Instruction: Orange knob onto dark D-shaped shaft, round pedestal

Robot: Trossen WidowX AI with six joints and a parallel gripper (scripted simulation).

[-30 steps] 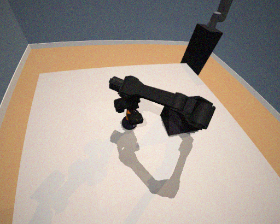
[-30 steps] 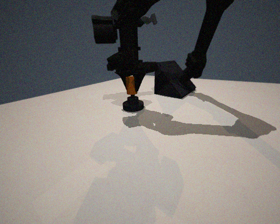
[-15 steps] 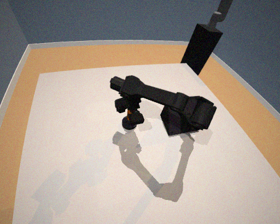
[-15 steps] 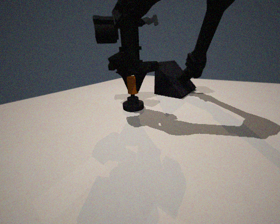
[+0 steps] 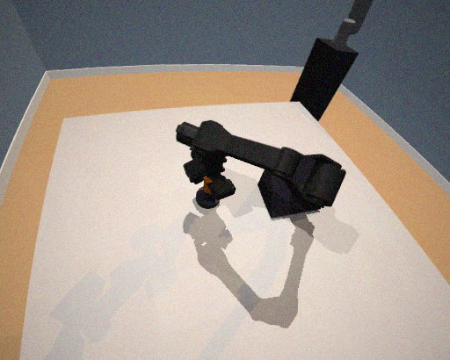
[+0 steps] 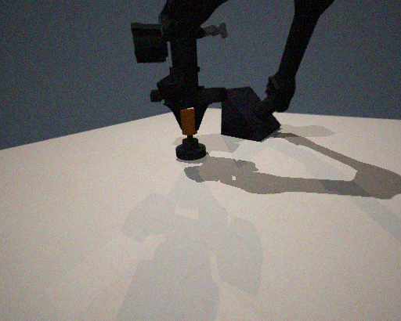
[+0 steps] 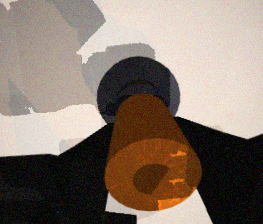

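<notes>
Right now the orange knob is 20 mm above my gripper tip. Also, from my gripper tip: round dark pedestal: 40 mm below.
</notes>
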